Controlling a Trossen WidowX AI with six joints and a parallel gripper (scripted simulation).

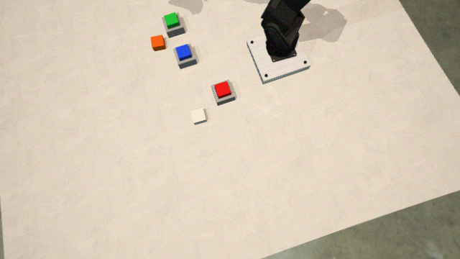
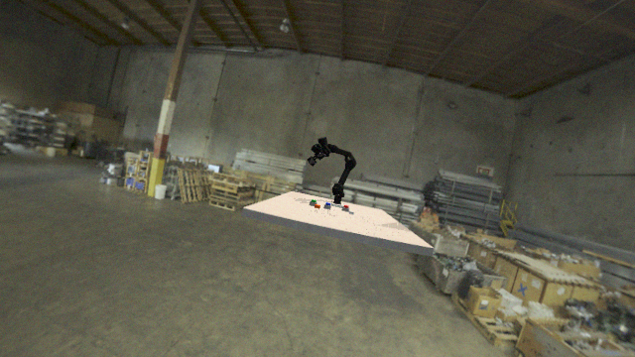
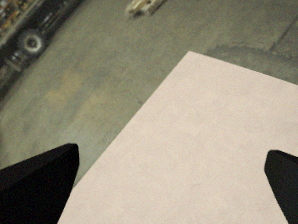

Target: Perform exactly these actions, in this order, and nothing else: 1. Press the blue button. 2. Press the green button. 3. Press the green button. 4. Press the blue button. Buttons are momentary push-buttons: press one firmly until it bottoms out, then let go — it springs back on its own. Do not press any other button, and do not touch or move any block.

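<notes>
My gripper tip is now 8 cm past the blue button, 15 cm to the right of it and 28 cm above it. The rest, counted from my gripper tip: orange block 2 cm behind, 9 cm to the left, 30 cm below; then red button 15 cm behind, 27 cm to the left, 28 cm below; then white block 7 cm behind, 32 cm to the left, 30 cm below.
</notes>
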